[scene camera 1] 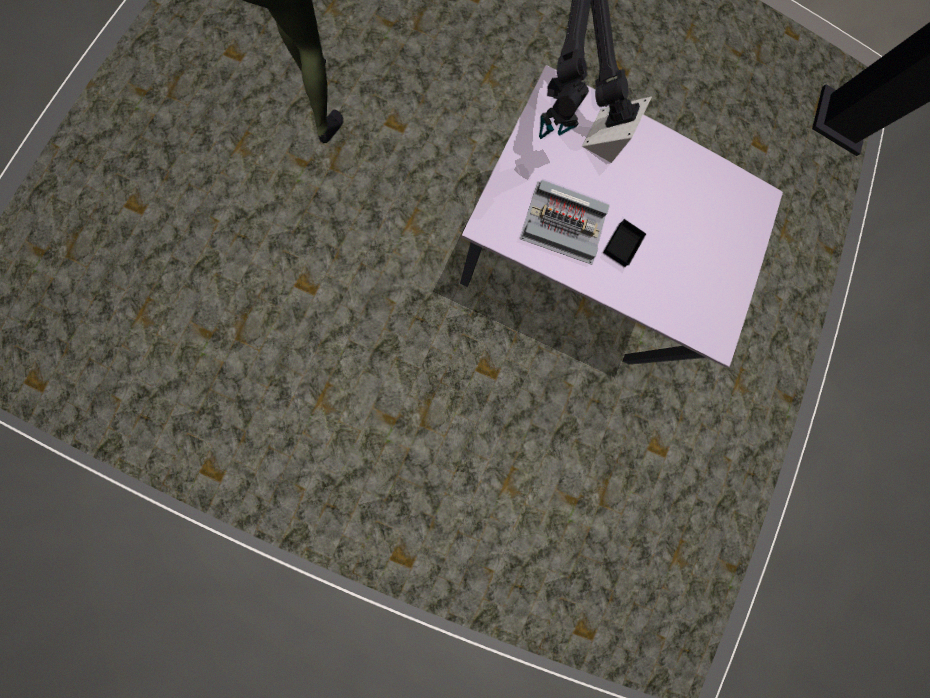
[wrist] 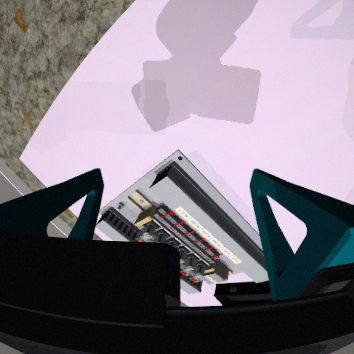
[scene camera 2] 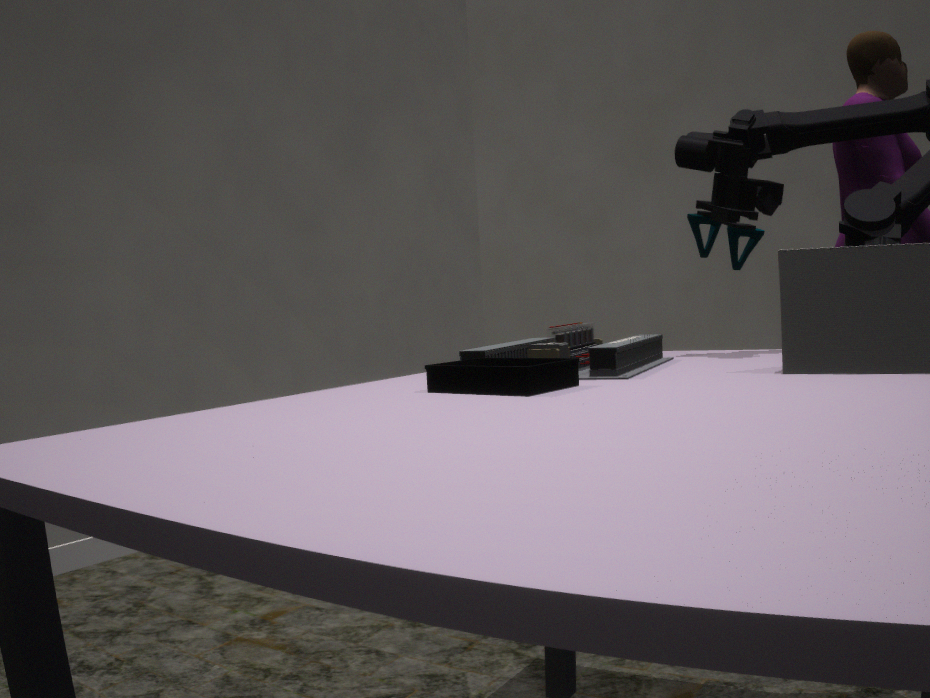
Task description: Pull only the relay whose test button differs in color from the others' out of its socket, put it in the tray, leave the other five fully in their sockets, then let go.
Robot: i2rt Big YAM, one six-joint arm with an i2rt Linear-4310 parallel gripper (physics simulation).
Labels:
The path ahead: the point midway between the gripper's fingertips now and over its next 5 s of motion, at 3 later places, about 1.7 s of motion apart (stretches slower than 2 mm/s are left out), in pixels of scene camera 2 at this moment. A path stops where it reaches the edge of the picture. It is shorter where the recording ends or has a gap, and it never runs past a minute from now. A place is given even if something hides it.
My gripper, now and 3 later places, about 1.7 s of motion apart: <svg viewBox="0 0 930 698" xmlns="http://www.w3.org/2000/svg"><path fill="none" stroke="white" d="M719 263L668 245L591 274L576 273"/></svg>

